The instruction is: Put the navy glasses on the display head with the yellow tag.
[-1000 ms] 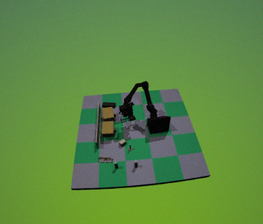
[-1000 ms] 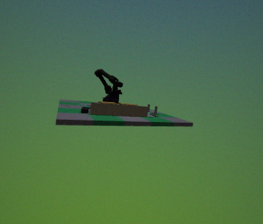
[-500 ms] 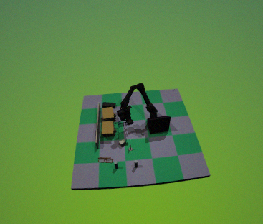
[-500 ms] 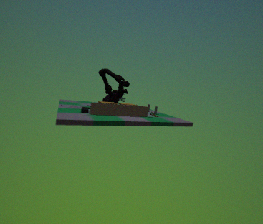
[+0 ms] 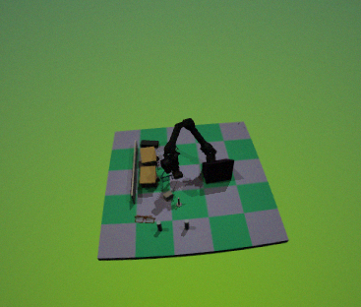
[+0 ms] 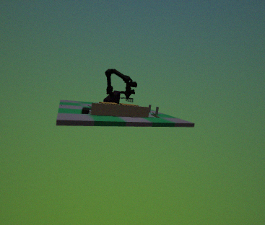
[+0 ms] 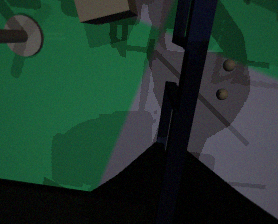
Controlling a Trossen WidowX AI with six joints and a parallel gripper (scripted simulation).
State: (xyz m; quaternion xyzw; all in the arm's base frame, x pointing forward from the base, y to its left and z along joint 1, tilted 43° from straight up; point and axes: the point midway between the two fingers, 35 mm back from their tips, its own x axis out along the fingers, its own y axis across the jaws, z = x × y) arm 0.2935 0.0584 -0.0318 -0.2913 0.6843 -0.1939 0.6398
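Now: gripper tip 120 mm above the small pale block, 80 mm to the right of it and 80 mm short of it. Round my gripper tip: long upright board (300 mm ahead, 210 mm to the right, 90 mm below).
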